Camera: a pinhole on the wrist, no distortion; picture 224 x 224 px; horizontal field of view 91.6 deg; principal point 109.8 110.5 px. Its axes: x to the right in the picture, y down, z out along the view. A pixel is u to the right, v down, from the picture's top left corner.
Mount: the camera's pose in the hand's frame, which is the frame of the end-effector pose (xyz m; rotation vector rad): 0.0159 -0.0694 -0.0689 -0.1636 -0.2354 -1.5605
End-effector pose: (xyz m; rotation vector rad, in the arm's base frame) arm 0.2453 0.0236 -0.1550 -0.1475 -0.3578 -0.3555
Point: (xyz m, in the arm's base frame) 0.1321 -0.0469 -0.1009
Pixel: 174 54
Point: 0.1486 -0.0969 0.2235
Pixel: 170 138
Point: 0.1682 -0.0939 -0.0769
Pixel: 208 100
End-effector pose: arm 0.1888 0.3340 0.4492 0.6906 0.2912 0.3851
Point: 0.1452 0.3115 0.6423
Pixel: 52 76
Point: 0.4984 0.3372 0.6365
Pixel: 98 193
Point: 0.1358 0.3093 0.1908
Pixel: behind the camera
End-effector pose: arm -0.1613 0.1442 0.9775 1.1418 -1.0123 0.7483
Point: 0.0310 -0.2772 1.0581
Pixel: 196 157
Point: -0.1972 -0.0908 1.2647
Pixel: 92 191
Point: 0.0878 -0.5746 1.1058
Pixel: 195 154
